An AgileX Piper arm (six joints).
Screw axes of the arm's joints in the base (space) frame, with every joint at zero. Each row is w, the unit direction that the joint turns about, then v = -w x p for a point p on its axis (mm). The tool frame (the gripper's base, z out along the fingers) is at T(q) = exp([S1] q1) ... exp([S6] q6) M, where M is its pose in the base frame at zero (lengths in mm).
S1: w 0 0 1 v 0 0 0
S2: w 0 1 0 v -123 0 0
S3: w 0 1 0 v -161.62 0 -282.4
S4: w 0.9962 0 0.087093 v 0 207.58 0
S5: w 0 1 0 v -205.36 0 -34.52
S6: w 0.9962 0 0.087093 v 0 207.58 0
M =
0.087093 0 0.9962 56.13
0 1 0 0
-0.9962 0 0.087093 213.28
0 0 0 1
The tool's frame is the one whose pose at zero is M.
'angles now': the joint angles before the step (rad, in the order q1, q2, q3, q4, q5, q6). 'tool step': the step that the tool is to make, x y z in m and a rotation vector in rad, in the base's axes. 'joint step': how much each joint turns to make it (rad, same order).
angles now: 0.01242 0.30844 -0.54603 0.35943 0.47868 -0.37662
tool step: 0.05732 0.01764 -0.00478 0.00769 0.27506 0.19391
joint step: 0.00716 0.31845 -0.08438 0.28118 0.12358 -0.26827
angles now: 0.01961 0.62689 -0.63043 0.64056 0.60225 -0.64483
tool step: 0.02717 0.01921 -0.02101 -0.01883 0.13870 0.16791
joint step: 0.08730 0.16698 0.00001 0.10289 0.03049 -0.13767
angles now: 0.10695 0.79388 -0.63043 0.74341 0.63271 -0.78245
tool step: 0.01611 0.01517 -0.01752 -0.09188 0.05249 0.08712
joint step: 0.11085 0.10850 0.00001 -0.07679 -0.05393 -0.00196
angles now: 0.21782 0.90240 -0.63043 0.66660 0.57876 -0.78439
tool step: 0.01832 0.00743 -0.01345 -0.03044 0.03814 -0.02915
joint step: 0.05051 0.09696 -0.00564 -0.06658 -0.08652 0.07543
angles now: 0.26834 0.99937 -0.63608 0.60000 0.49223 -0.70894
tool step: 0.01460 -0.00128 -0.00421 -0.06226 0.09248 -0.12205
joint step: 0.03478 0.07129 -0.05306 -0.32547 0.01233 0.38293
